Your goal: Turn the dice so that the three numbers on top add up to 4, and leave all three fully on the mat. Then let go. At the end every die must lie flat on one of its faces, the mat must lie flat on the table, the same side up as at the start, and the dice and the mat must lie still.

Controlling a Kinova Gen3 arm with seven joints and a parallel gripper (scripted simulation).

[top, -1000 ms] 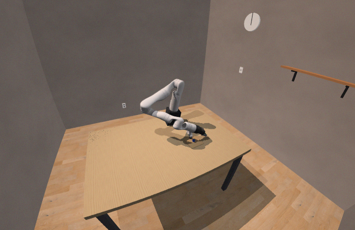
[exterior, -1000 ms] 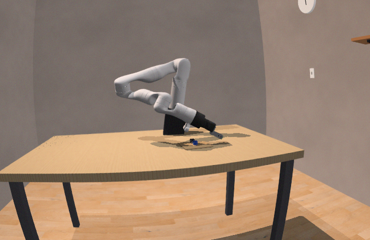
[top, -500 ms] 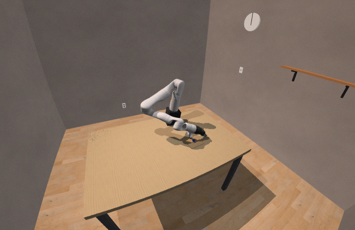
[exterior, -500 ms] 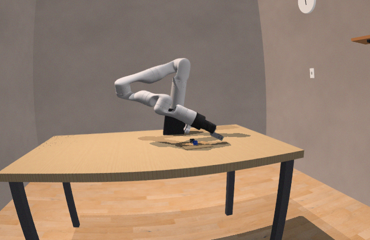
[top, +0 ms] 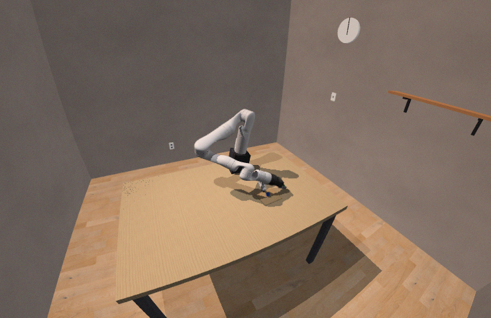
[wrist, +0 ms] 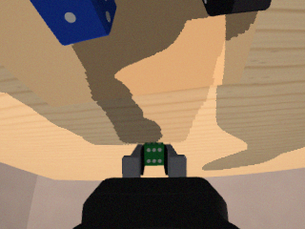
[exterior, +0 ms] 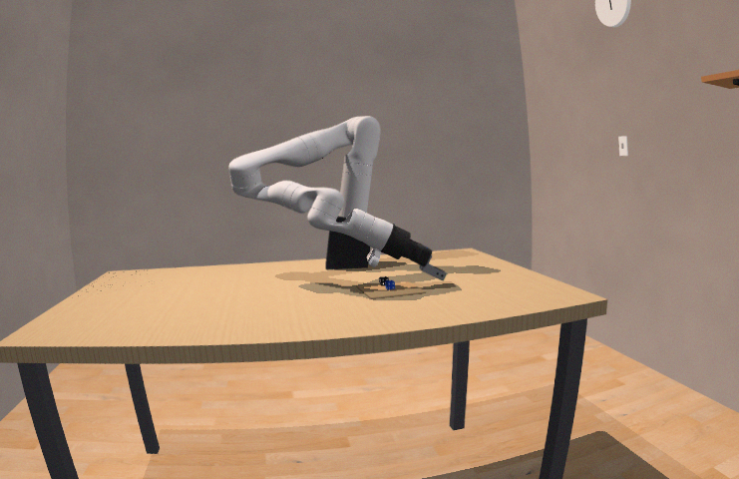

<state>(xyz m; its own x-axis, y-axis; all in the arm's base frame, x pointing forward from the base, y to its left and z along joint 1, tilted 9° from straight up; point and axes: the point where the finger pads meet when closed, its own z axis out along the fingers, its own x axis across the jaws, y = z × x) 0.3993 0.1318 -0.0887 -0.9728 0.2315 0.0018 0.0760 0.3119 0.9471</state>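
Right now the green die is 1 cm to the left of my hand and 1 cm below it. Also, from my hand: black die: 13 cm to the right, 6 cm behind, 2 cm below; tan mat: 13 cm to the right, 3 cm below; blue die: 13 cm to the right, 2 cm below.
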